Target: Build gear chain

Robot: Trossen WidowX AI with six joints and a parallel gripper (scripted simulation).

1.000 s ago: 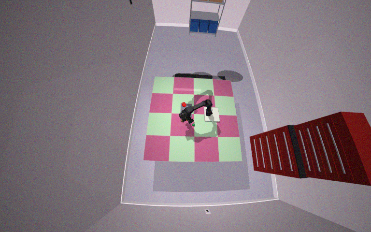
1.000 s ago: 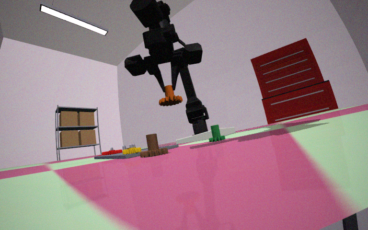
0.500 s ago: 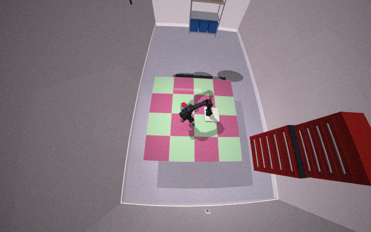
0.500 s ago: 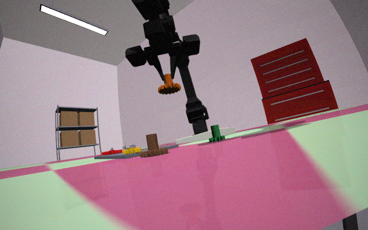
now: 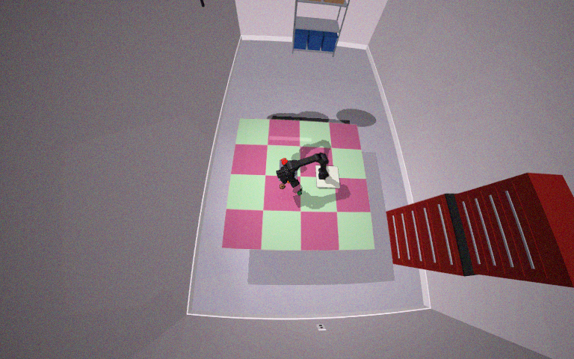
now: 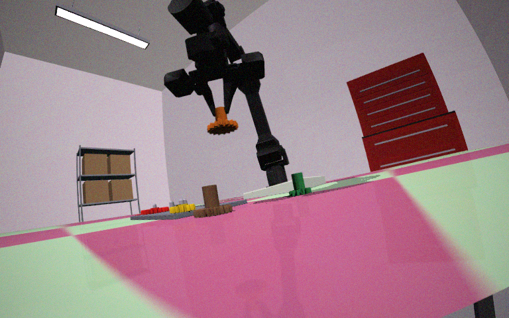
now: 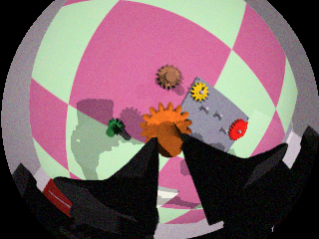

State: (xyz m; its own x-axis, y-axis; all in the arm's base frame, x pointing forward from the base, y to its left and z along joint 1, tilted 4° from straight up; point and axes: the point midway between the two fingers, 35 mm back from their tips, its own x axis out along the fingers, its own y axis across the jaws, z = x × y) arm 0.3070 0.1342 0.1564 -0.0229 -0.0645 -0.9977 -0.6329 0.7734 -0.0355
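The grey board is 20 mm ahead of my gripper tip, 150 mm to the right of it and 160 mm below it. The rest, counted from my gripper tip: orange gear: 10 mm below; then brown gear: 50 mm ahead, 10 mm to the left, 150 mm below; then yellow gear: 60 mm ahead, 60 mm to the right, 150 mm below.
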